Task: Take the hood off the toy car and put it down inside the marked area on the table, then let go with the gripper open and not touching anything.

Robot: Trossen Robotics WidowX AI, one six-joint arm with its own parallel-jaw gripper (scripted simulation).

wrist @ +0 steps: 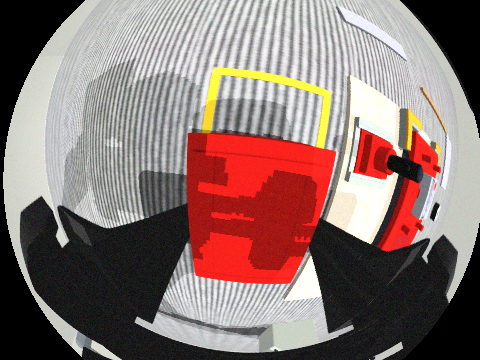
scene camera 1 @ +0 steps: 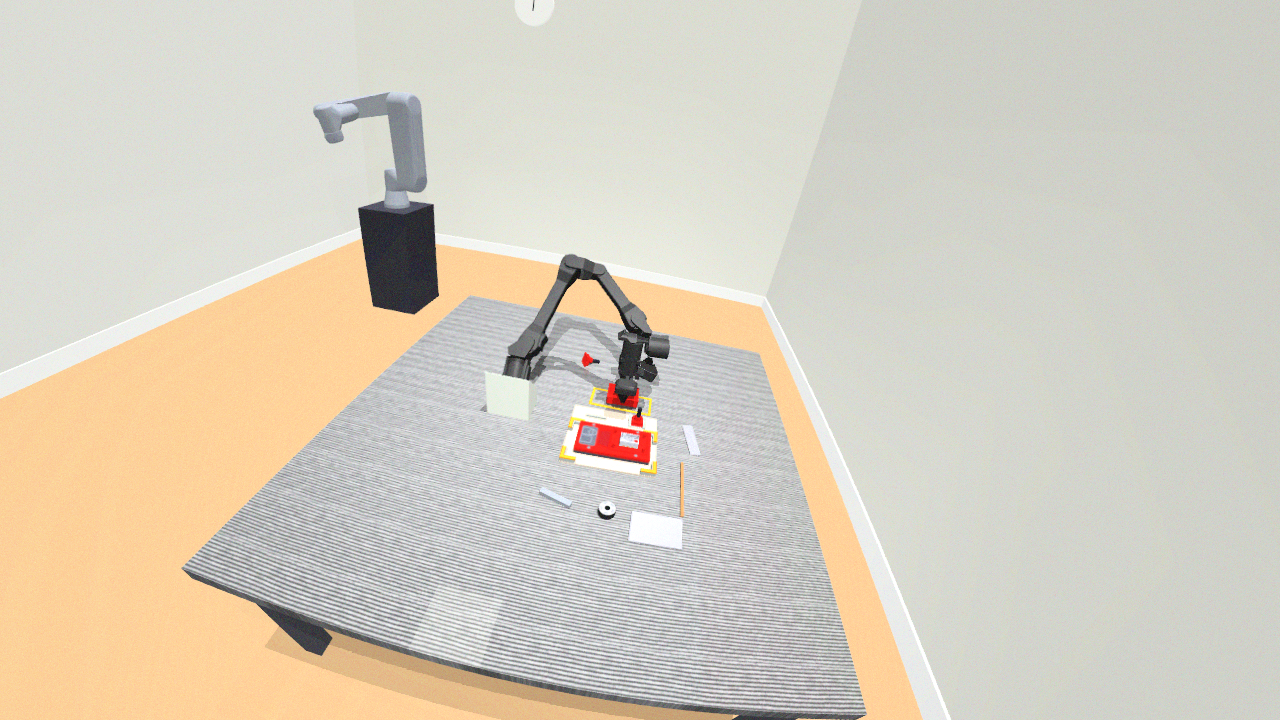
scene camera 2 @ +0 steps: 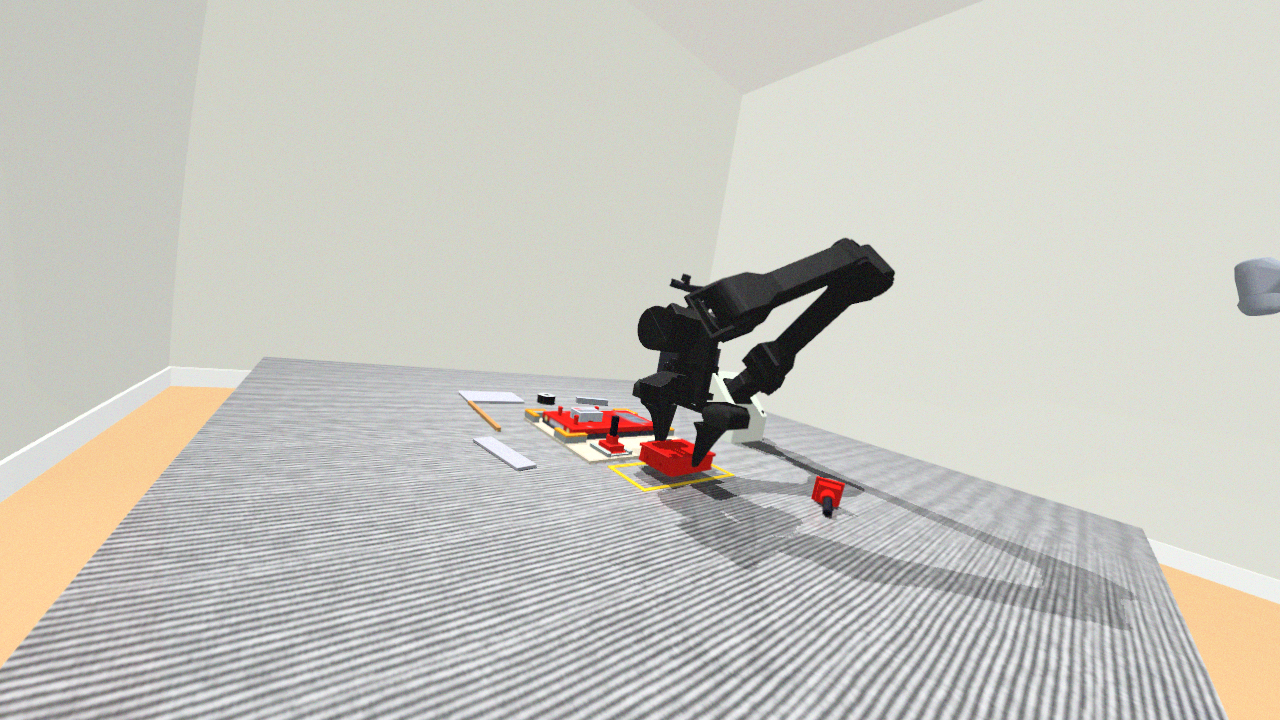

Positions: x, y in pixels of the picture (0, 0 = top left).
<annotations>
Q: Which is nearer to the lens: the red toy car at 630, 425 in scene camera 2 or the grey strip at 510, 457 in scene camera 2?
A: The grey strip.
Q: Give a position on a red hood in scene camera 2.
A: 672, 457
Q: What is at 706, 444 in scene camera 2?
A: The gripper.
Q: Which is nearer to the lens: the red toy car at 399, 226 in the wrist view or the red hood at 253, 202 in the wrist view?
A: The red hood.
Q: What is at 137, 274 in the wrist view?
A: The gripper.
</annotations>
